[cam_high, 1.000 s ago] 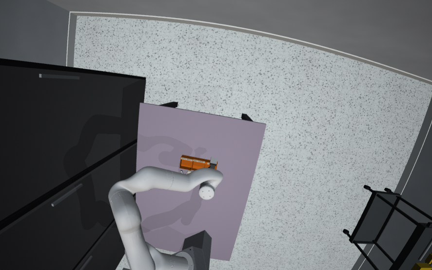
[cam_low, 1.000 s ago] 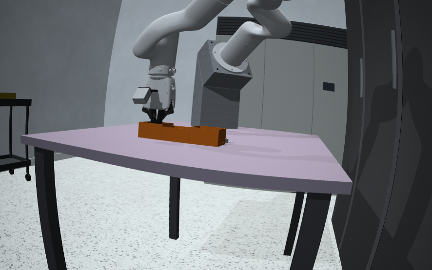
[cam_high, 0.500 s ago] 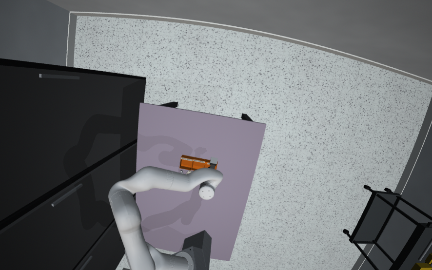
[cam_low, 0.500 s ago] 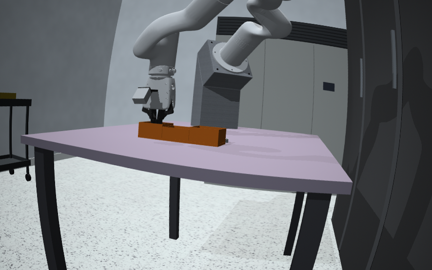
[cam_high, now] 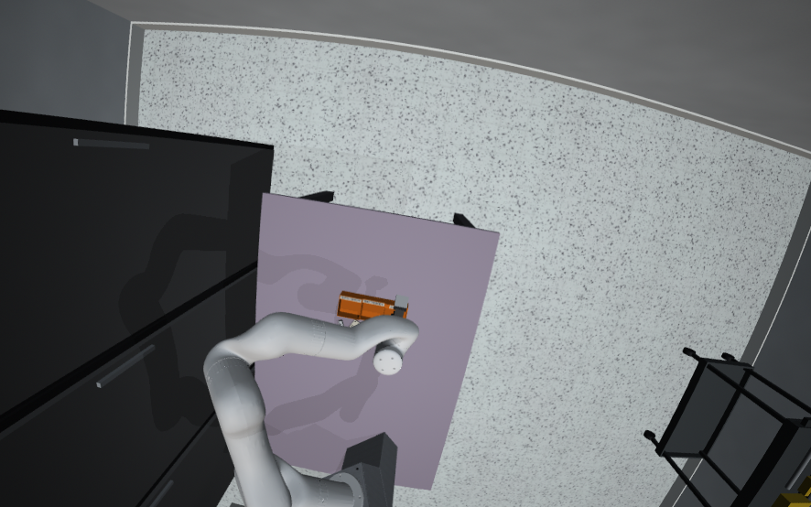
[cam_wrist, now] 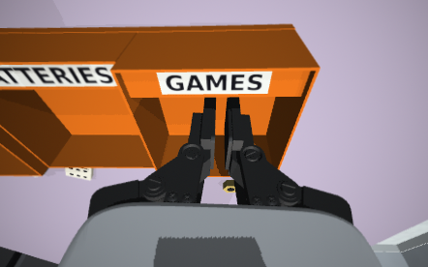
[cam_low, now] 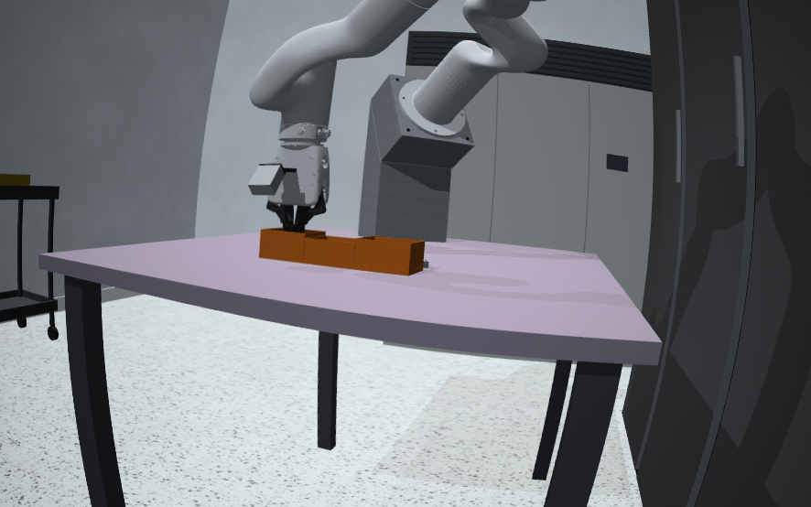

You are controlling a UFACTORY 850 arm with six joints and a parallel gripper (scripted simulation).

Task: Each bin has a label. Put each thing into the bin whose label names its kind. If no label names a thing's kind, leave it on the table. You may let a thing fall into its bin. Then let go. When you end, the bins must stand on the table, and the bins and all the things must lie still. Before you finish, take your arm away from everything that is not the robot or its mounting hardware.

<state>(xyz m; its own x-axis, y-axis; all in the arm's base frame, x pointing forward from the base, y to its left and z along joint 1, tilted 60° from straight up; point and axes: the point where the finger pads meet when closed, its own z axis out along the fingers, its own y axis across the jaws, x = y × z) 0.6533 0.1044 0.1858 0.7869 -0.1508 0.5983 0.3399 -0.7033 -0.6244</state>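
Now: hand 30 mm past the orange bins, 80 mm to the right of it and 10 mm above it. Also, from my hand: grey bolt: 60 mm behind, 80 mm to the right, 30 mm below; brass nut: 110 mm behind, 70 mm to the right, 30 mm below; blue USB stick: 90 mm behind, 30 mm below.
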